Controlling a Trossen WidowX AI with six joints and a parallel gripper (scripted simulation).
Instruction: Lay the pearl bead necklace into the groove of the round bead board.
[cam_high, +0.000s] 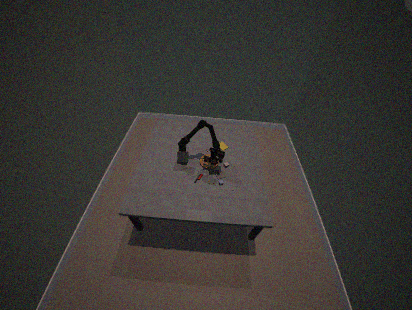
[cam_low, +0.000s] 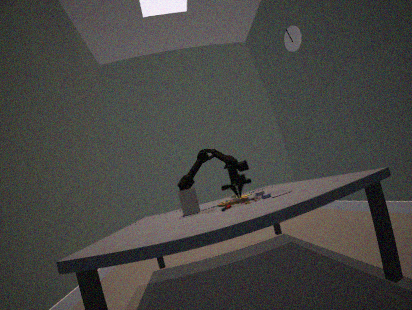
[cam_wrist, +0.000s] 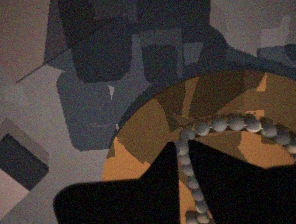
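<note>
My gripper tip is 10 cm short of the grey flat piece, 10 cm to the left of it and 2 cm above it. Round my gripper tip: red tool 11 cm behind, 17 cm to the right, 2 cm below; bluish piece 11 cm ahead, 19 cm to the right, 1 cm below; yellow object 8 cm ahead, 32 cm to the left, 2 cm below.
</note>
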